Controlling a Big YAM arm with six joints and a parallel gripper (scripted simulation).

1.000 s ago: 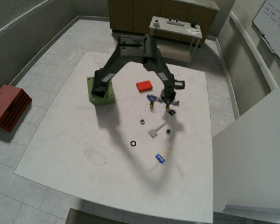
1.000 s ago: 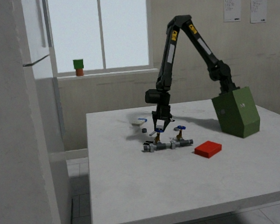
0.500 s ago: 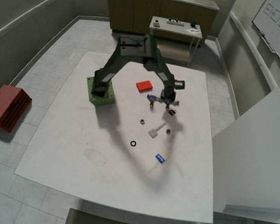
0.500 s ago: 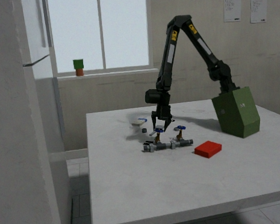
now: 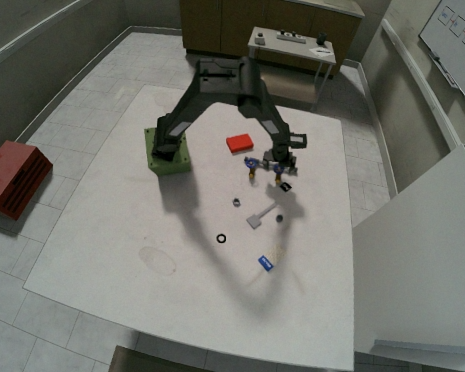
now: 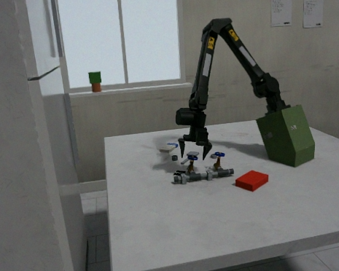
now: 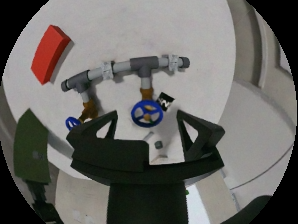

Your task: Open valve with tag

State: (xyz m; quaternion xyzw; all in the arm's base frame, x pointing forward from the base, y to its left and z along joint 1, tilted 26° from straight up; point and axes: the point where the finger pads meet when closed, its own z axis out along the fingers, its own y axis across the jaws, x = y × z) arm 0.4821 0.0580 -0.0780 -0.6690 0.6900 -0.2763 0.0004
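Now: hand 50 mm short of the small black tag, 30 mm to the left of it and 80 mm above it. Also, from my hand: grey paddle-shaped tool (50 mm behind, 200 mm to the right, 80 mm below); then red block (200 mm behind, 170 mm to the left, 70 mm below); then blue card (20 mm ahead, 370 mm to the right, 80 mm below).
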